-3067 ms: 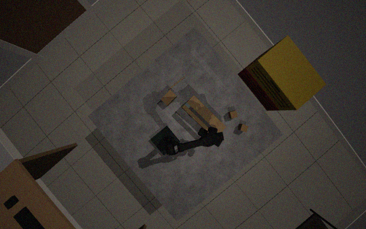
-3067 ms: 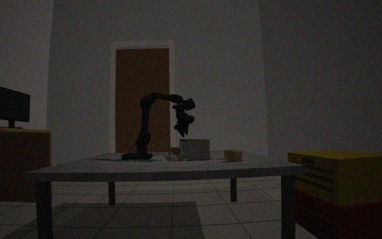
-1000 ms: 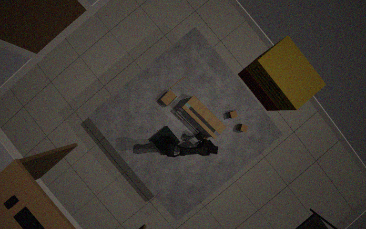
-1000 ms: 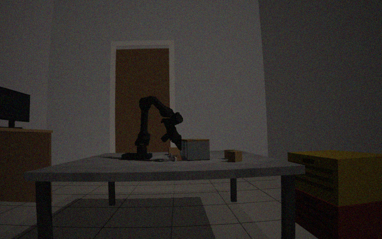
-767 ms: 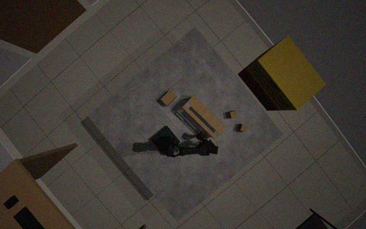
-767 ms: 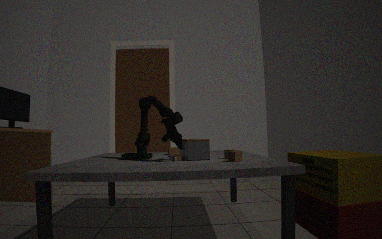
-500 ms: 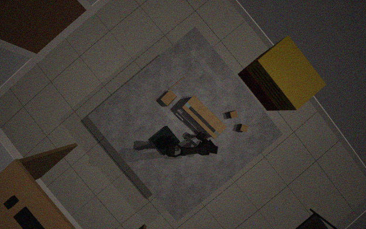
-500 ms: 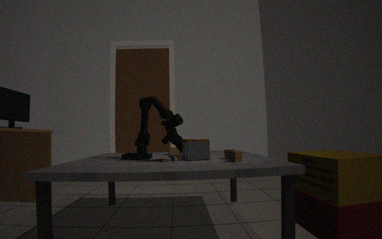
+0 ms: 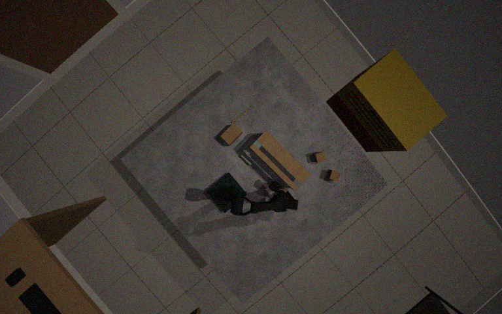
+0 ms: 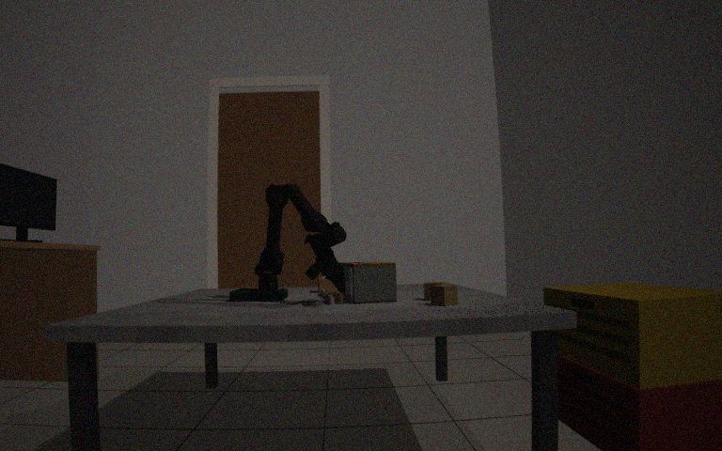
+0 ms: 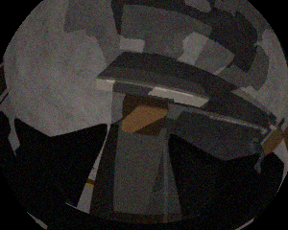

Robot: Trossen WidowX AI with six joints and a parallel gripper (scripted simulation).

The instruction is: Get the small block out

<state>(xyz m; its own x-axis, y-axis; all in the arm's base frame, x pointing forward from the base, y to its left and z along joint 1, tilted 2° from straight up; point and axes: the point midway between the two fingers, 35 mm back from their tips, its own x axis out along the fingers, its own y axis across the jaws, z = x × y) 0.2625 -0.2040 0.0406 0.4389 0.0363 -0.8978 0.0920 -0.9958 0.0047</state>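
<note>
The small tan block lies 20 mm behind my gripper tip and 20 mm below it. Round my gripper tip: clear-fronted box 50 mm ahead, 160 mm to the left, 30 mm above; then larger tan block 30 mm behind, 490 mm to the left.
</note>
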